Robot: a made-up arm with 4 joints.
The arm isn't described. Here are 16 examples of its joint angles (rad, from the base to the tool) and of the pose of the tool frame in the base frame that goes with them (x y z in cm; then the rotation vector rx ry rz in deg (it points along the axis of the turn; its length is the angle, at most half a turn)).
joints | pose
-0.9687 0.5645 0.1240 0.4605 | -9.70 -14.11 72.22 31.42 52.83 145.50
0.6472 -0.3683 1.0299 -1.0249 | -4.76 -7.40 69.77 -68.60 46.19 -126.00
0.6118 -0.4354 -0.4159 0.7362 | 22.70 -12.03 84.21 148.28 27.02 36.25
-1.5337 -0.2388 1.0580 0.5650 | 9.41 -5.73 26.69 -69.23 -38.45 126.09
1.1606 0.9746 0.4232 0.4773 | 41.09 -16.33 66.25 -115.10 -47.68 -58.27
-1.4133 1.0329 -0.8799 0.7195 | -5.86 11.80 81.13 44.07 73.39 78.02
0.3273 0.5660 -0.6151 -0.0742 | 35.80 -8.46 77.98 -157.78 -38.02 -43.26
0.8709 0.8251 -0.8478 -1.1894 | 38.40 -5.23 59.07 -161.40 37.82 35.79
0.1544 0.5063 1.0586 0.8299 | -1.33 -21.29 71.79 44.94 39.82 149.80
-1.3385 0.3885 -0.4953 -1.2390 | -2.03 -13.07 64.44 -57.17 10.60 -110.44
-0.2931 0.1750 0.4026 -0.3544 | -2.76 -18.57 69.55 -70.26 0.60 -139.96
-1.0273 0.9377 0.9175 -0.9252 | 8.44 -21.33 67.50 -11.77 -55.02 -95.55
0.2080 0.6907 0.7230 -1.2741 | 15.81 -19.17 66.98 -67.62 19.45 -60.32
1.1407 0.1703 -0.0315 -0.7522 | 28.21 -16.99 71.46 -153.61 53.19 -24.20
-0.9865 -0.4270 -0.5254 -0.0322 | -8.30 -16.11 61.58 -83.99 36.36 -145.92
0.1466 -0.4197 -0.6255 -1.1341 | 5.83 -12.96 73.02 -104.48 104.95 -60.31
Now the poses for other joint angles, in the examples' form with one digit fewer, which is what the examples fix.
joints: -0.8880 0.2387 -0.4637 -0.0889
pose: -2.3 -14.4 76.8 -99.3 -16.3 -147.1
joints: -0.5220 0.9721 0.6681 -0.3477
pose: 10.0 -21.2 76.7 -42.9 -50.0 -116.3
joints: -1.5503 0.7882 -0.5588 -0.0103
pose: -11.9 -4.3 73.9 50.8 51.5 139.7
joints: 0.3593 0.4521 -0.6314 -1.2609
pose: 26.3 -11.8 72.8 -140.8 61.8 -24.7
